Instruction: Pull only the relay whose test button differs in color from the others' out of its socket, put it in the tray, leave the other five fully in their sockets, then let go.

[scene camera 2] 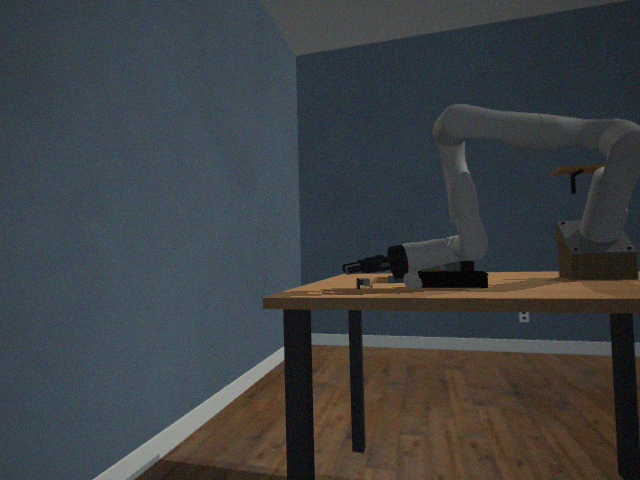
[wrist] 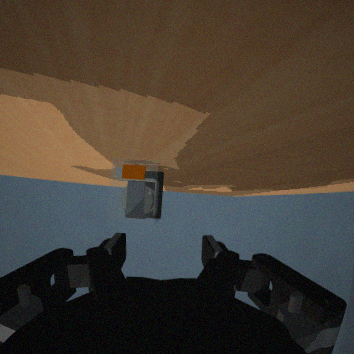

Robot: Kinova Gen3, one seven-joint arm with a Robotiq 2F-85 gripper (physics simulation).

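Seen in the pictures: gripper, between the fingertips: [scene camera 2: 344, 269] [wrist: 163, 246]; arm's base, origin of its link: [scene camera 2: 598, 232].
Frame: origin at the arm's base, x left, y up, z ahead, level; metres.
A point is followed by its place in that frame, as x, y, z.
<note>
A relay [scene camera 2: 364, 282] {0.398, -0.118, 0.611} [wrist: 142, 195] {0.384, -0.119, 0.596} with a clear case, grey inside, a dark end and an orange part appears low at the table top. In the scene view it is below and a little behind the fingertips; in the wrist view it is beyond them, left of centre. My gripper [scene camera 2: 347, 268] {0.422, -0.083, 0.657} [wrist: 163, 246] {0.422, -0.083, 0.657} is open and empty, held nearly level low over the table. A long black box [scene camera 2: 454, 279] {0.338, -0.114, 0.397} stands under the forearm, with a small dark block [scene camera 2: 466, 266] {0.144, -0.090, 0.368} above it; I cannot tell whether these are the socket row and relays. The tray cannot be made out.
The wooden table [scene camera 2: 516, 304] {0.544, -0.146, 0.283} has its left edge close to the fingertips. A rounded pale object [scene camera 2: 413, 280] is at the black box's left end, and a low grey piece [scene camera 2: 394, 279] {0.185, -0.125, 0.573} lies under the wrist. The arm's base block [scene camera 2: 599, 264] {0.066, -0.092, 0.020} stands at the right.
</note>
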